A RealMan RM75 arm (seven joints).
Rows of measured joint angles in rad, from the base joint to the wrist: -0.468 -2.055 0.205 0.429 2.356 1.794 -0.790; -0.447 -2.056 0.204 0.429 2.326 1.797 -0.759; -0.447 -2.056 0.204 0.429 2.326 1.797 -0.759; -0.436 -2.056 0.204 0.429 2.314 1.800 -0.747; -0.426 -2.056 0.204 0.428 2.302 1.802 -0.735; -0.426 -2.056 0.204 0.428 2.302 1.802 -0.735; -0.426 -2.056 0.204 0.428 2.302 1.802 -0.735; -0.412 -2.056 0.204 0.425 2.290 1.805 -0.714; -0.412 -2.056 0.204 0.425 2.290 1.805 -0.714; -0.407 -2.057 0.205 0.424 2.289 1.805 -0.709; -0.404 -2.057 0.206 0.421 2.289 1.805 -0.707; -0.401 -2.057 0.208 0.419 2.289 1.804 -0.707
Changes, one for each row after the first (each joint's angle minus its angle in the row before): 0.021 -0.001 -0.001 0.000 -0.030 0.003 0.031; 0.000 0.000 0.000 0.000 0.000 0.000 0.000; 0.011 0.000 0.000 0.000 -0.012 0.003 0.012; 0.010 0.000 0.000 -0.001 -0.012 0.002 0.012; 0.000 0.000 0.000 0.000 0.000 0.000 0.000; 0.000 0.000 0.000 0.000 0.000 0.000 0.000; 0.014 0.000 0.000 -0.003 -0.012 0.003 0.021; 0.000 0.000 0.000 0.000 0.000 0.000 0.000; 0.005 -0.001 0.001 -0.001 -0.001 0.000 0.005; 0.003 0.000 0.001 -0.003 0.000 0.000 0.002; 0.003 0.000 0.002 -0.002 0.000 -0.001 0.000
